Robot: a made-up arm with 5 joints.
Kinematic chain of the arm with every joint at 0, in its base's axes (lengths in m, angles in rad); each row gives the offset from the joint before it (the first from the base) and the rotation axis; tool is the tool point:
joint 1: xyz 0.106 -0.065 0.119 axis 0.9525 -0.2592 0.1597
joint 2: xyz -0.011 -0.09 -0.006 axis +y
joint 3: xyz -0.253 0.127 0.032 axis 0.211 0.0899 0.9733
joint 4: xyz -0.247 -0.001 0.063 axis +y
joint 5: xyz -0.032 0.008 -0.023 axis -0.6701 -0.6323 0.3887
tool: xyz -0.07 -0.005 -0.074
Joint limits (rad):
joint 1: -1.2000..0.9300
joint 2: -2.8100..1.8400
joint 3: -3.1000..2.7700
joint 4: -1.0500..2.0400
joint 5: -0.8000..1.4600
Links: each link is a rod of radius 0.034 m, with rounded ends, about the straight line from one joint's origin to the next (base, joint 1, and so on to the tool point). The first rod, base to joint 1, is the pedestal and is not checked.
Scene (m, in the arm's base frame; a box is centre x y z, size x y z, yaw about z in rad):
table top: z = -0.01
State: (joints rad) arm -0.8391 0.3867 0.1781 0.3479 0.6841
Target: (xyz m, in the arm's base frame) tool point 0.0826 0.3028 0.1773
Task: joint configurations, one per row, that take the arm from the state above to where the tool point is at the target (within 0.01 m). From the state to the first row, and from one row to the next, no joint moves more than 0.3 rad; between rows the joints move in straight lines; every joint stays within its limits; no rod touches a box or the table.
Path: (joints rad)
1: -0.8443 0.5683 -0.1078 0.1149 0.6525
2: -0.8494 0.7499 -0.3937 -0.1181 0.6209
3: -0.8546 0.9315 -0.6796 -0.3510 0.5893
4: -0.8598 1.1132 -0.9655 -0.5840 0.5576
5: -0.8650 1.2948 -1.2514 -0.8170 0.5260
6: -0.8701 1.4764 -1.5373 -1.0500 0.4944

